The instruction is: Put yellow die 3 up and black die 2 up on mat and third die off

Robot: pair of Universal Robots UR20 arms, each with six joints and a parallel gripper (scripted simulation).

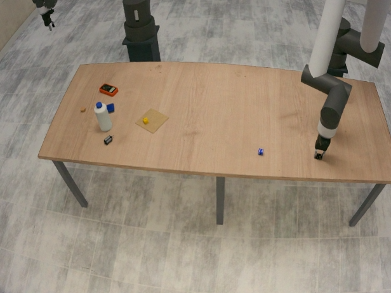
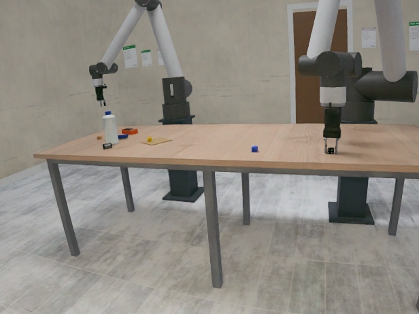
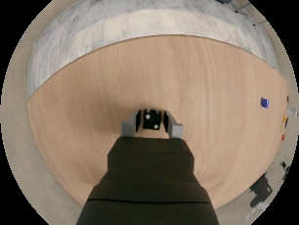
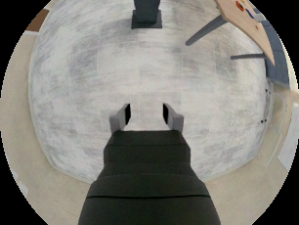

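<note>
Now: left hand 10 mm above the black die. Round my left hand: tan mat 80 mm behind, 970 mm to the right, 20 mm below; then yellow die 60 mm behind, 990 mm to the right; then blue die 30 mm ahead, 330 mm to the right, 10 mm below.
</note>
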